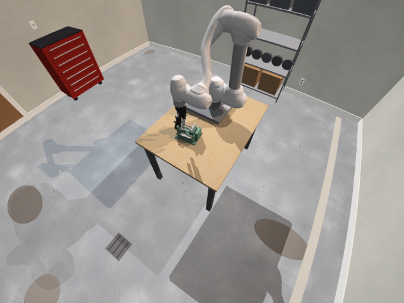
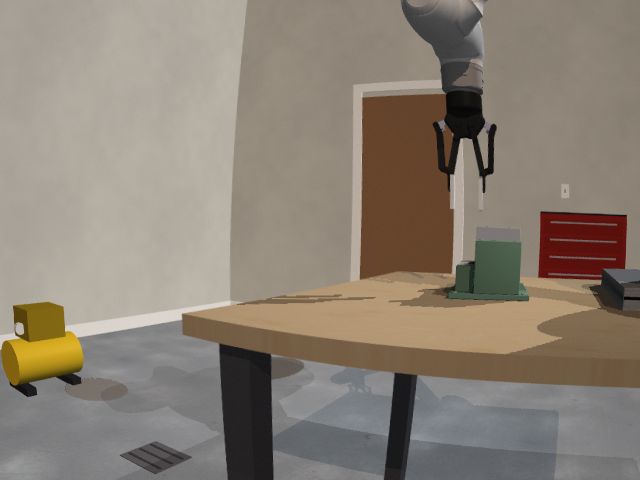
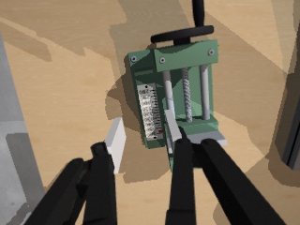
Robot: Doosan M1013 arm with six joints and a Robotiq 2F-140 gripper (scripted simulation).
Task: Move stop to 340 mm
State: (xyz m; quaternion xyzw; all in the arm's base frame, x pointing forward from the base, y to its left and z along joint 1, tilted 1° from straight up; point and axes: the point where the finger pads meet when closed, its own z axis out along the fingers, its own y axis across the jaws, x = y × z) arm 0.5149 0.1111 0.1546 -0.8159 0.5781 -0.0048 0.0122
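Right now my hand is 5 cm past the black handwheel handle, 15 cm to the left of it and 12 cm above it. The rest, counted from my hand: grey stop block 7 cm behind, 4 cm to the left, 10 cm below.
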